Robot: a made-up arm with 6 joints. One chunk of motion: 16 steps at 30 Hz.
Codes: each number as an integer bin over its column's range. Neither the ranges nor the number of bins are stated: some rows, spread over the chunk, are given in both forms.
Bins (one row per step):
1: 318 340 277 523 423 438
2: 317 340 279 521 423 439
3: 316 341 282 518 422 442
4: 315 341 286 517 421 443
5: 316 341 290 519 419 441
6: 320 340 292 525 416 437
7: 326 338 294 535 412 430
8: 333 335 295 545 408 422
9: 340 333 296 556 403 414
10: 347 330 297 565 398 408
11: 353 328 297 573 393 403
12: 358 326 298 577 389 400
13: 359 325 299 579 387 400
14: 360 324 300 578 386 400
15: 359 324 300 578 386 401
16: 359 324 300 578 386 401
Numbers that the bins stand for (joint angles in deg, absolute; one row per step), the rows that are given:
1: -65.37 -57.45 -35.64 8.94 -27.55 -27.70
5: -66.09 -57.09 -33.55 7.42 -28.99 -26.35
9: -57.45 -59.97 -32.59 21.49 -34.76 -38.52
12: -50.97 -62.49 -32.27 29.48 -39.80 -44.82
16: -50.61 -63.21 -31.95 29.86 -40.88 -44.37
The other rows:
2: -65.73 -57.45 -35.32 8.18 -27.55 -27.25
3: -66.09 -57.09 -34.83 7.04 -27.91 -25.90
4: -66.45 -57.09 -34.19 6.66 -28.27 -25.45
6: -64.65 -57.45 -33.23 9.70 -30.08 -28.15
7: -62.49 -58.17 -32.91 13.50 -31.52 -31.31
8: -59.97 -59.25 -32.75 17.31 -32.96 -34.91
10: -54.93 -61.05 -32.43 24.92 -36.56 -41.22
11: -52.77 -61.77 -32.43 27.96 -38.36 -43.47
13: -50.61 -62.85 -32.11 30.24 -40.52 -44.82
14: -50.25 -63.21 -31.95 29.86 -40.88 -44.82
15: -50.61 -63.21 -31.95 29.86 -40.88 -44.37

